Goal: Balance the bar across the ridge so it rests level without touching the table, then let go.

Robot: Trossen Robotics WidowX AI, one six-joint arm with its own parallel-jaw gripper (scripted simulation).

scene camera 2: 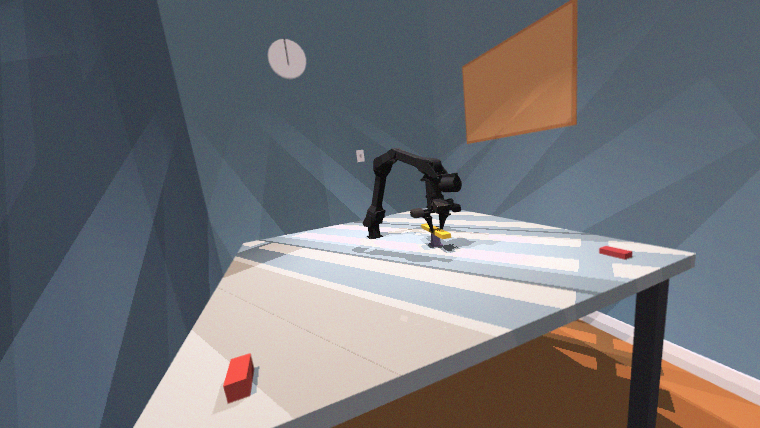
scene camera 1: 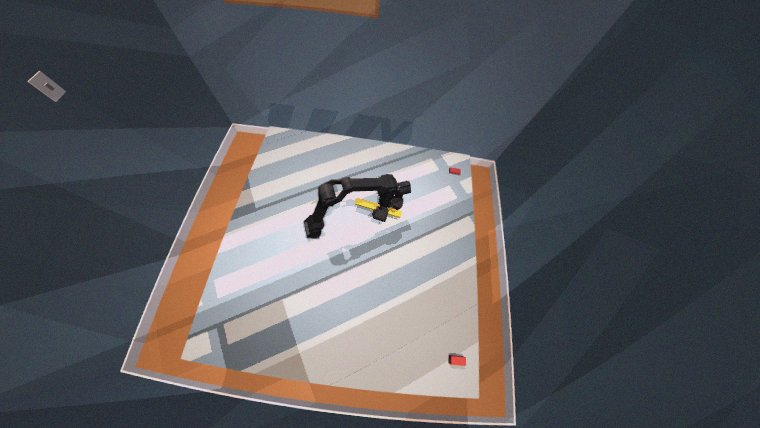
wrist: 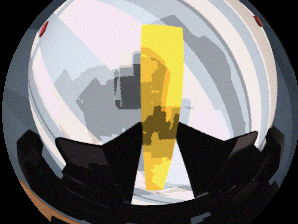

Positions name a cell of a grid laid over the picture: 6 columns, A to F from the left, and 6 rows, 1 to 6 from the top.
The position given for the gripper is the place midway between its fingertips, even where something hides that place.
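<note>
A bar (wrist: D2) is visible. The gripper (scene camera 2: D4) is visible too, and the wrist view (wrist: D4) likewise shows it.
</note>
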